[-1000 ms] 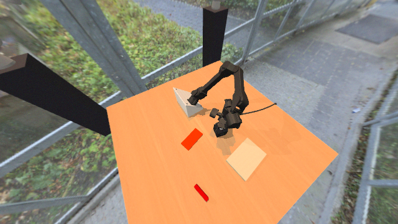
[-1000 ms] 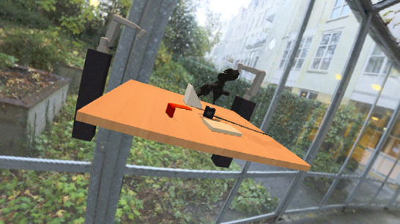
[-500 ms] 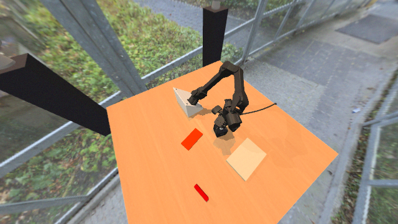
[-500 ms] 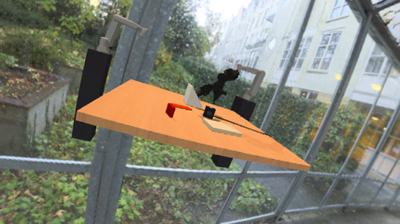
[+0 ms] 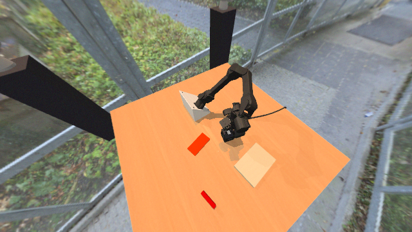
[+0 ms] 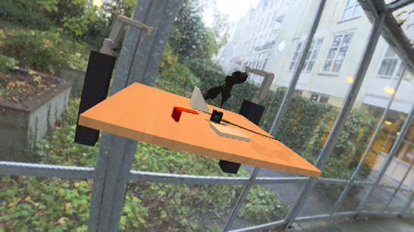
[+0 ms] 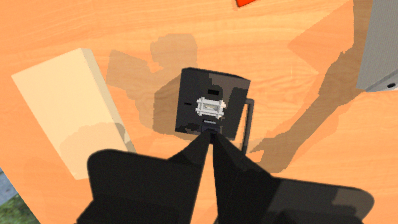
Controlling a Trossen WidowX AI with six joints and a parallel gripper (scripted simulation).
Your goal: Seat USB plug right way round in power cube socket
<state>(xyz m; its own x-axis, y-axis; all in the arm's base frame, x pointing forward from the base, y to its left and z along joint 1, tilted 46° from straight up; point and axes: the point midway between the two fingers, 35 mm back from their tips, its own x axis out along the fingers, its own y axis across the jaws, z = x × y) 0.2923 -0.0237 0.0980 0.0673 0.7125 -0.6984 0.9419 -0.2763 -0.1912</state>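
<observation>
Right now the grey USB plug is 2 cm below my gripper tip. Round my gripper tip: red bar: 21 cm ahead, 35 cm to the right, 11 cm below.
</observation>
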